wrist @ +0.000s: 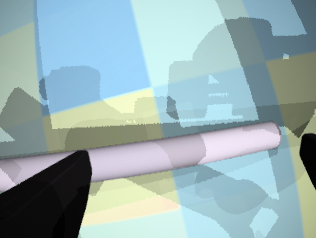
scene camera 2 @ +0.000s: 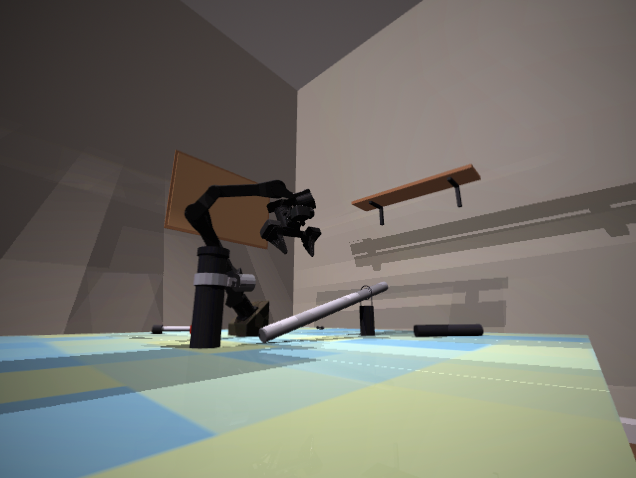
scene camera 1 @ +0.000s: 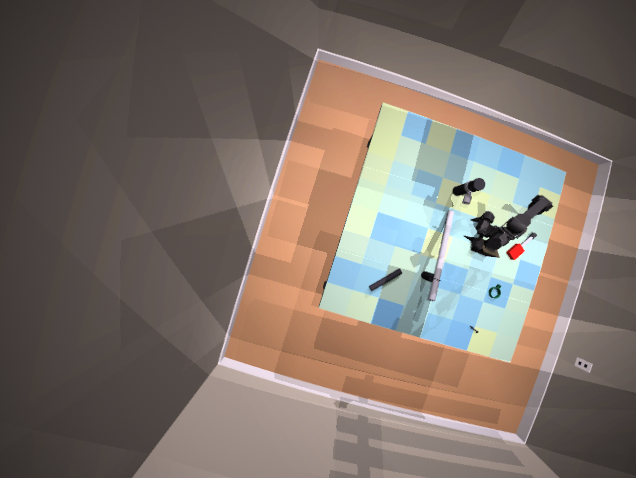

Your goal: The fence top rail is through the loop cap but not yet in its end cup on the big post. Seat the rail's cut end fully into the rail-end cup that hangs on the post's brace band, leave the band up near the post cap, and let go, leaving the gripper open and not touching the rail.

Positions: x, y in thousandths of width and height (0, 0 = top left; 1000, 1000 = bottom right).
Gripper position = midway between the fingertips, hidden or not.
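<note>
My gripper (scene camera 2: 472, 532) is open with nothing in it, and you'd find the gripper (wrist: 638, 649) in the wrist view too. There's a grey top rail (scene camera 2: 430, 694) and a big black post (scene camera 2: 328, 643). I can also see a black cylinder (scene camera 2: 705, 689), but in the wrist view it's out of frame.
</note>
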